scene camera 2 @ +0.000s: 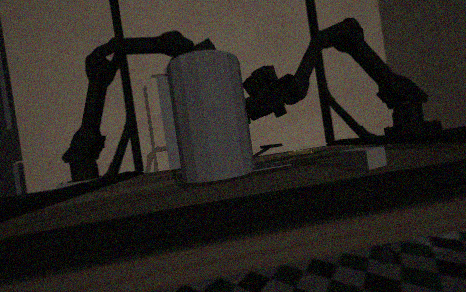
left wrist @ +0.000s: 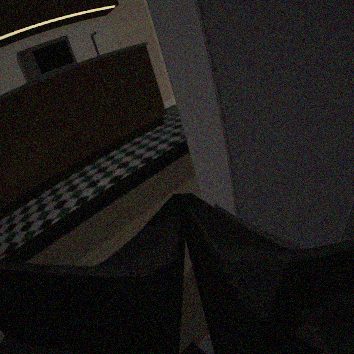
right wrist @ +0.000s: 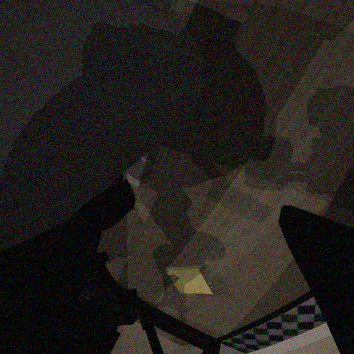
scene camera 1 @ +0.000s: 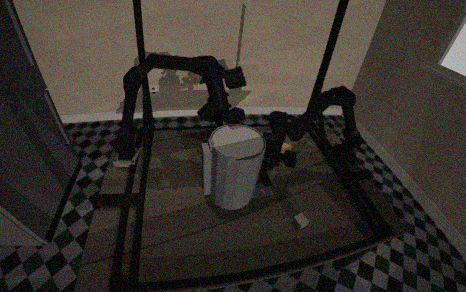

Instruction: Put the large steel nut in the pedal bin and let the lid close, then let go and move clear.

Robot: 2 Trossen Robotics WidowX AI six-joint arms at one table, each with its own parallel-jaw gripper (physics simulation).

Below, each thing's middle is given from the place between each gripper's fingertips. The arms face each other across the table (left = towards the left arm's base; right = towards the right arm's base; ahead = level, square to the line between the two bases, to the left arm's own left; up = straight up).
I see the pale bin lid [scene camera 1: 239, 142] 40 mm behind my left hand, 90 mm to the right of it and 100 mm above it.
My right gripper is now 13 cm short of the pale bin lid, 1 cm to the right of it and 6 cm below it.
